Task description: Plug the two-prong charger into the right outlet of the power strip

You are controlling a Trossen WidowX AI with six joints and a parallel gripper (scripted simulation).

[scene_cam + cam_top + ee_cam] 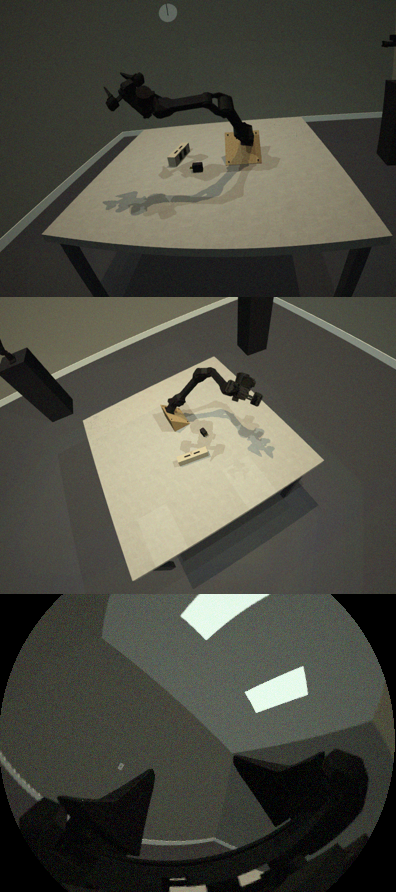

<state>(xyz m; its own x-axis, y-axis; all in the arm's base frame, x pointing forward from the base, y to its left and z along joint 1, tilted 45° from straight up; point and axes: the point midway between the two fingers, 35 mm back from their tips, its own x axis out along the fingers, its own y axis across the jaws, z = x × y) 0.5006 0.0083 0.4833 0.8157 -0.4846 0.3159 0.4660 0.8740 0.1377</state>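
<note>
Now: the black two-prong charger 500 mm below my gripper tip, 230 mm behind it and 180 mm to the right of it.
</note>
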